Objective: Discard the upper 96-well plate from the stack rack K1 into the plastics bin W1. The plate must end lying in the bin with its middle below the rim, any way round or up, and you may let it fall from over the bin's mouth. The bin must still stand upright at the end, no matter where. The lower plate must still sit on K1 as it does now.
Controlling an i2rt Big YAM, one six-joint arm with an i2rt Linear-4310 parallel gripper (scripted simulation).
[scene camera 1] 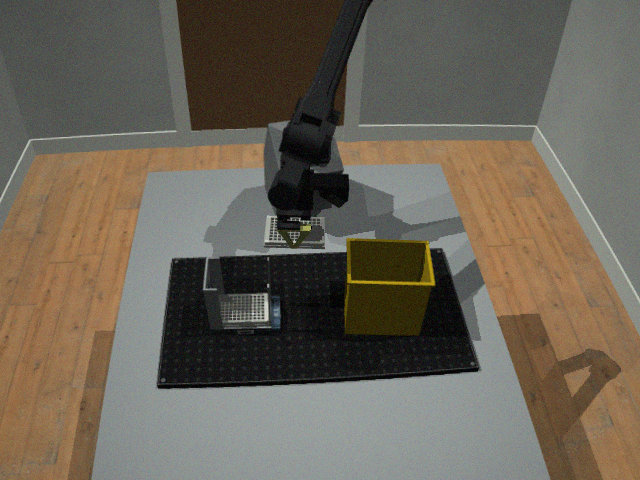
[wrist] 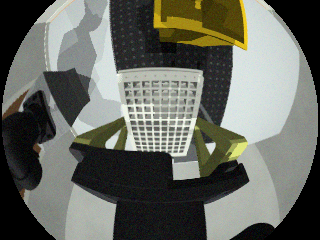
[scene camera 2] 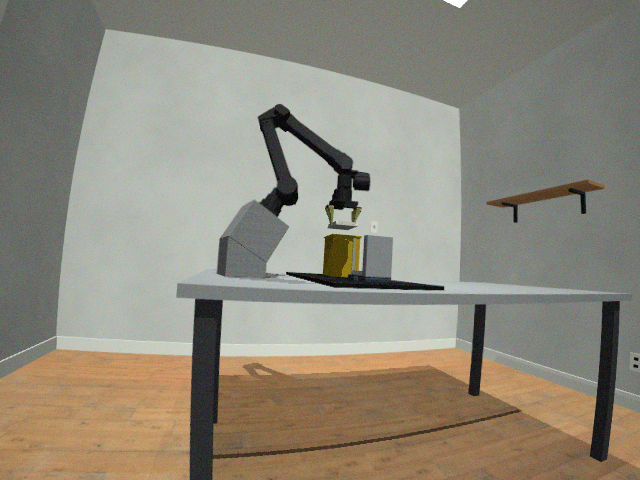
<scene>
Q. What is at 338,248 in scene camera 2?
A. A yellow plastics bin W1.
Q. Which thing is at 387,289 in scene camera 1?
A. A yellow plastics bin W1.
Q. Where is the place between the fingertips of the gripper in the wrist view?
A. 160,119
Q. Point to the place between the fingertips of the gripper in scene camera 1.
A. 294,233
</scene>
